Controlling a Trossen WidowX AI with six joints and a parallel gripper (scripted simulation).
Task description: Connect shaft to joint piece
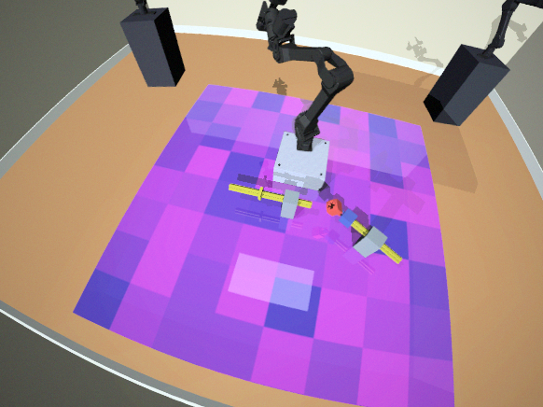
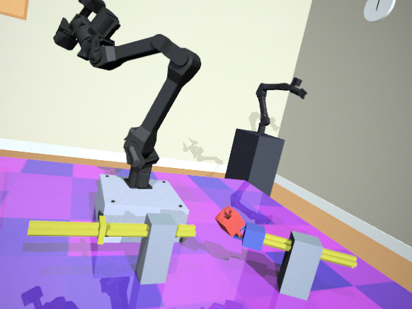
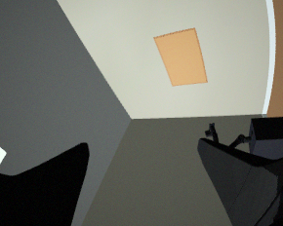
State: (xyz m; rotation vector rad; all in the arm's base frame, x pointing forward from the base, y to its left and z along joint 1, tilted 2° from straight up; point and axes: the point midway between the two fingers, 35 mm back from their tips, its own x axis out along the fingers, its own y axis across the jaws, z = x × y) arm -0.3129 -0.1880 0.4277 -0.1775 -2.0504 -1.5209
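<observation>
Right now the red joint piece is 630 mm ahead of my gripper tip, 290 mm to the left of it and 430 mm below it.
</observation>
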